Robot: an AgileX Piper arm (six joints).
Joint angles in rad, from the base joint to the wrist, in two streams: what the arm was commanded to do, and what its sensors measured. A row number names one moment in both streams.
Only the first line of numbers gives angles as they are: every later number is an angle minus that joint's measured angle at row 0.
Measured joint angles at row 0:
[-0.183 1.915 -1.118 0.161 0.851 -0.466]
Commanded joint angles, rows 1 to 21:
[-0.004 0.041 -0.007 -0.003 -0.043 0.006]
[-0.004 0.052 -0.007 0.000 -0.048 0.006]
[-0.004 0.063 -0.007 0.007 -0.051 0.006]
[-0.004 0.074 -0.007 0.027 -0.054 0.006]
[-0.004 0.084 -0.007 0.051 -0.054 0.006]
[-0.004 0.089 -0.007 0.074 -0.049 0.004]
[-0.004 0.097 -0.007 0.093 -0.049 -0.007]
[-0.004 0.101 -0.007 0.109 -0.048 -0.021]
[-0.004 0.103 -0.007 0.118 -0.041 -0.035]
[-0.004 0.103 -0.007 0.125 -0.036 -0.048]
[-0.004 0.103 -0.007 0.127 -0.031 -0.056]
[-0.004 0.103 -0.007 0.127 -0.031 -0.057]
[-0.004 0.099 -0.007 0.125 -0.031 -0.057]
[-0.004 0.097 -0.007 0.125 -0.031 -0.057]
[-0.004 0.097 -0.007 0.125 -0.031 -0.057]
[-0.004 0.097 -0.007 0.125 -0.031 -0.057]
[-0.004 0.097 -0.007 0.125 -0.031 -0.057]
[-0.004 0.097 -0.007 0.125 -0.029 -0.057]
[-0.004 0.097 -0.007 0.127 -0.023 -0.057]
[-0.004 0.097 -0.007 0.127 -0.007 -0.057]
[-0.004 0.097 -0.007 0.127 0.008 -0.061]
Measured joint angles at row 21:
[-0.004 0.079 -0.016 0.138 -0.021 -0.044]
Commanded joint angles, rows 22 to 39:
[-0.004 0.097 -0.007 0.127 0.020 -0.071]
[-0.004 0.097 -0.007 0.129 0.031 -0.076]
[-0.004 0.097 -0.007 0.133 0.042 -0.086]
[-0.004 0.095 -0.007 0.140 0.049 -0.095]
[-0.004 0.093 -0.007 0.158 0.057 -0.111]
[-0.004 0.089 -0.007 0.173 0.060 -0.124]
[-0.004 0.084 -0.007 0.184 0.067 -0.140]
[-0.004 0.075 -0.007 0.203 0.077 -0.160]
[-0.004 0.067 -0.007 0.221 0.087 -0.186]
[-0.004 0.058 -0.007 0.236 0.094 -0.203]
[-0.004 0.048 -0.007 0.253 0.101 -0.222]
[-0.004 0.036 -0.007 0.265 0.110 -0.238]
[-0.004 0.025 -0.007 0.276 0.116 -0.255]
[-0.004 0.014 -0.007 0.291 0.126 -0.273]
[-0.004 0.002 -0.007 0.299 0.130 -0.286]
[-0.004 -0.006 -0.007 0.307 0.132 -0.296]
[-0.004 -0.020 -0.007 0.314 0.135 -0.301]
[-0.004 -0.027 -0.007 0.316 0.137 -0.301]
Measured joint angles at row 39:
[-0.004 0.016 -0.010 0.287 0.120 -0.258]
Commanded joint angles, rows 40 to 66:
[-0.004 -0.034 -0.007 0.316 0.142 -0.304]
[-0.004 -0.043 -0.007 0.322 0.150 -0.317]
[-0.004 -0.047 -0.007 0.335 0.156 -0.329]
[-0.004 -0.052 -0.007 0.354 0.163 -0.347]
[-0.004 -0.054 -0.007 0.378 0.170 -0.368]
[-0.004 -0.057 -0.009 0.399 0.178 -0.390]
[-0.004 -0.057 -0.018 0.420 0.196 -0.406]
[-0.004 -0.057 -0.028 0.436 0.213 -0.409]
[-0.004 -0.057 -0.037 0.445 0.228 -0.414]
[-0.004 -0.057 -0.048 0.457 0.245 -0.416]
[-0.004 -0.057 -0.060 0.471 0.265 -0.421]
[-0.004 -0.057 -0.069 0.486 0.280 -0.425]
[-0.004 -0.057 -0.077 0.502 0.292 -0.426]
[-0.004 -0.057 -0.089 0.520 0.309 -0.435]
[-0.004 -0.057 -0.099 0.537 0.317 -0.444]
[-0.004 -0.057 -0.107 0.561 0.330 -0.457]
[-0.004 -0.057 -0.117 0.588 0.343 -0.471]
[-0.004 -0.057 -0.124 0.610 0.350 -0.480]
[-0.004 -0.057 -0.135 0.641 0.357 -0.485]
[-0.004 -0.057 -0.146 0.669 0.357 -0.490]
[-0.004 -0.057 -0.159 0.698 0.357 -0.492]
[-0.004 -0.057 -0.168 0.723 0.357 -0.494]
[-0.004 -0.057 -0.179 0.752 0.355 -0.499]
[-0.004 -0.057 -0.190 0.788 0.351 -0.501]
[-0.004 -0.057 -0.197 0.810 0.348 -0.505]
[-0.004 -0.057 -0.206 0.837 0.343 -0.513]
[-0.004 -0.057 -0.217 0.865 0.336 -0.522]
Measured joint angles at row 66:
[-0.004 -0.042 -0.178 0.738 0.341 -0.488]
